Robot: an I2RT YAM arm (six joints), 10 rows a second.
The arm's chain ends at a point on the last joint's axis. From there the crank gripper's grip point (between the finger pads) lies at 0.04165 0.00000 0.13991 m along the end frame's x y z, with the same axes.
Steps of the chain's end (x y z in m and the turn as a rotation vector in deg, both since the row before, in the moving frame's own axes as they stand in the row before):
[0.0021 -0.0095 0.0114 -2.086 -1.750 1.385]
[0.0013 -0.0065 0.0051 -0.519 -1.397 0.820]
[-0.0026 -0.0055 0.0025 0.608 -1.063 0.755]
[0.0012 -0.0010 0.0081 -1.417 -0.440 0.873]
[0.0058 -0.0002 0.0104 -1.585 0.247 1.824]
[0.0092 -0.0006 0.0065 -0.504 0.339 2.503]
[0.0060 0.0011 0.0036 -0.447 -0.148 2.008]
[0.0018 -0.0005 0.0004 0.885 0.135 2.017]
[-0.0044 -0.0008 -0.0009 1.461 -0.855 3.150]
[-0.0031 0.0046 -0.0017 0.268 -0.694 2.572]
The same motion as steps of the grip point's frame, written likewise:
[-0.0023 -0.0034 0.0125 -2.086 -1.750 1.385]
[-0.0021 -0.0047 0.0061 -0.519 -1.397 0.820]
[-0.0052 -0.0065 0.0032 0.608 -1.063 0.755]
[0.0001 0.0031 0.0084 -1.417 -0.440 0.873]
[0.0063 0.0050 0.0101 -1.585 0.247 1.824]
[0.0100 0.0025 0.0062 -0.504 0.339 2.503]
[0.0056 0.0036 0.0037 -0.447 -0.148 2.008]
[0.0021 -0.0012 0.0003 0.885 0.135 2.017]
[-0.0065 -0.0021 -0.0003 1.461 -0.855 3.150]
[-0.0048 0.0058 -0.0012 0.268 -0.694 2.572]

